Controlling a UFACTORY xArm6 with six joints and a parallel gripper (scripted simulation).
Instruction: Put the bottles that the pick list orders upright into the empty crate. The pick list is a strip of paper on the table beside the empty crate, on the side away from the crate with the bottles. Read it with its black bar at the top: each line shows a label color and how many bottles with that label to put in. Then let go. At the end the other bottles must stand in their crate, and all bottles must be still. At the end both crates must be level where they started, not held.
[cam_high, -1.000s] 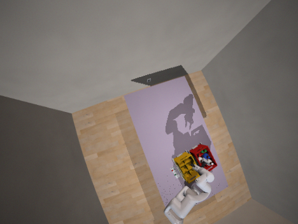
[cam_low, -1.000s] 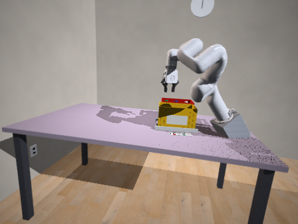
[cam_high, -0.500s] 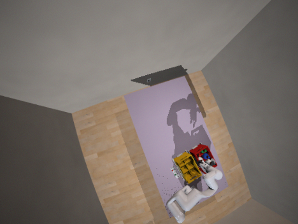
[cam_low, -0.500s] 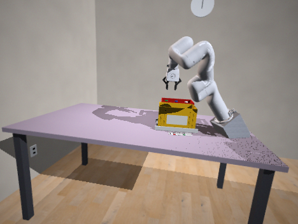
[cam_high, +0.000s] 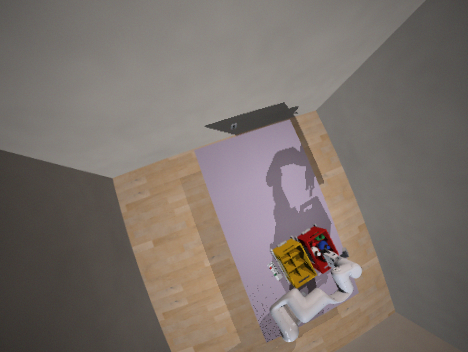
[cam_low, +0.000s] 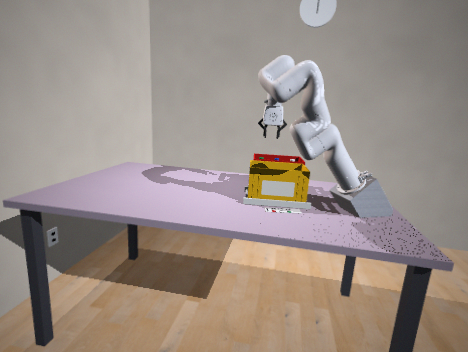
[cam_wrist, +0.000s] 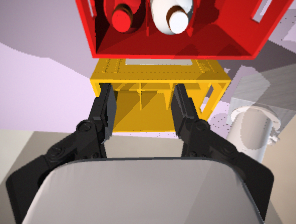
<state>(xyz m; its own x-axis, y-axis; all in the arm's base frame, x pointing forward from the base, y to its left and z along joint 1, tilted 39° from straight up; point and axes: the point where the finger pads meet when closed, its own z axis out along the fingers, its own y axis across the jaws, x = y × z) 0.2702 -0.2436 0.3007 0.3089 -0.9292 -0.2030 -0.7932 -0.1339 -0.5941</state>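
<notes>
The green-label bottle lies 220 mm below my hand, 90 mm to the right of it and 80 mm ahead of it. Also, from my hand: red crate 220 mm below, 80 mm to the right, 20 mm behind; blue-label bottle 220 mm below, 130 mm to the right; yellow crate 220 mm below, 130 mm to the left, 90 mm behind.
</notes>
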